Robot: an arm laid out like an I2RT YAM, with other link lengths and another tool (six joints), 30 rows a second.
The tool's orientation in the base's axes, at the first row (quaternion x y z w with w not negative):
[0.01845 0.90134 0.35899 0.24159]
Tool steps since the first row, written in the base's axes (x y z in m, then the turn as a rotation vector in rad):
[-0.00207 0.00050 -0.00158 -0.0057 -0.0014 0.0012]
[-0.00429 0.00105 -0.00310 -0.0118 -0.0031 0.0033]
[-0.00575 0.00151 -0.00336 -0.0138 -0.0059 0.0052]
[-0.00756 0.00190 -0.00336 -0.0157 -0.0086 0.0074]
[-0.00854 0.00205 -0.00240 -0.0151 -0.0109 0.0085]
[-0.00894 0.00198 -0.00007 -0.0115 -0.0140 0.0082]
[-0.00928 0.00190 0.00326 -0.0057 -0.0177 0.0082]
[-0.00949 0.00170 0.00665 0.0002 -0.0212 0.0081]
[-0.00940 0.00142 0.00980 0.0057 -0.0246 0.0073]
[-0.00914 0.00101 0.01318 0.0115 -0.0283 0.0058]
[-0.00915 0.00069 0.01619 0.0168 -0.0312 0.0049]
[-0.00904 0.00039 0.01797 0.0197 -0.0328 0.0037]
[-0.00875 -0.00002 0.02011 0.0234 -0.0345 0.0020]
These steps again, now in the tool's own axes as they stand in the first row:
[0.00260 -0.00038 0.00038 0.0042 0.0005 -0.0042]
[0.00531 -0.00065 0.00068 0.0084 0.0015 -0.0093]
[0.00681 -0.00028 0.00049 0.0088 0.0010 -0.0132]
[0.00848 0.00026 -0.00008 0.0090 0.0007 -0.0172]
[0.00897 0.00114 -0.00102 0.0075 -0.0004 -0.0190]
[0.00833 0.00268 -0.00270 0.0038 -0.0034 -0.0192]
[0.00721 0.00485 -0.00499 -0.0021 -0.0069 -0.0190]
[0.00592 0.00695 -0.00733 -0.0080 -0.0104 -0.0185]
[0.00445 0.00880 -0.00944 -0.0132 -0.0143 -0.0177]
[0.00271 0.01068 -0.01170 -0.0184 -0.0188 -0.0165]
[0.00138 0.01242 -0.01379 -0.0233 -0.0223 -0.0154]
[0.00047 0.01335 -0.01505 -0.0257 -0.0247 -0.0144]
[-0.00077 0.01441 -0.01652 -0.0286 -0.0276 -0.0128]

